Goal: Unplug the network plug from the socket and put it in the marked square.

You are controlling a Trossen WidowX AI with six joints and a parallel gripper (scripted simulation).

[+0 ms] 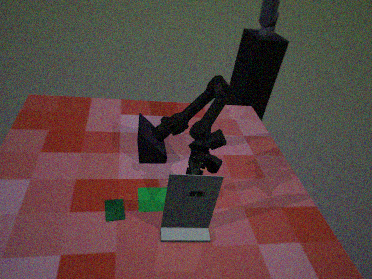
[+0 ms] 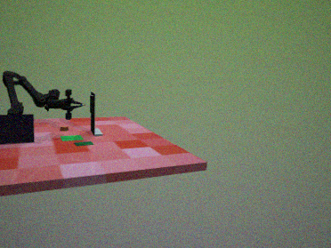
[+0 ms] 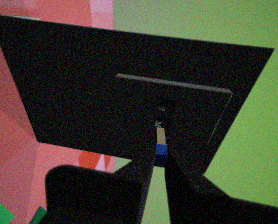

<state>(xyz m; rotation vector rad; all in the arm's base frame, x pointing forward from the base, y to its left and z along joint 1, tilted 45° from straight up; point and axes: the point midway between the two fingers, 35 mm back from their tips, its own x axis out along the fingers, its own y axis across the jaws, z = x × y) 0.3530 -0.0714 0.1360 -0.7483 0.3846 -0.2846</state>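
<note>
My gripper tip is 180 mm above the bright green square, 100 mm to the left of it and 100 mm past it. From my gripper tip the other things lie so: blue network plug (right at my gripper tip); upright dark panel (70 mm below, 70 mm ahead, 20 mm to the right).
</note>
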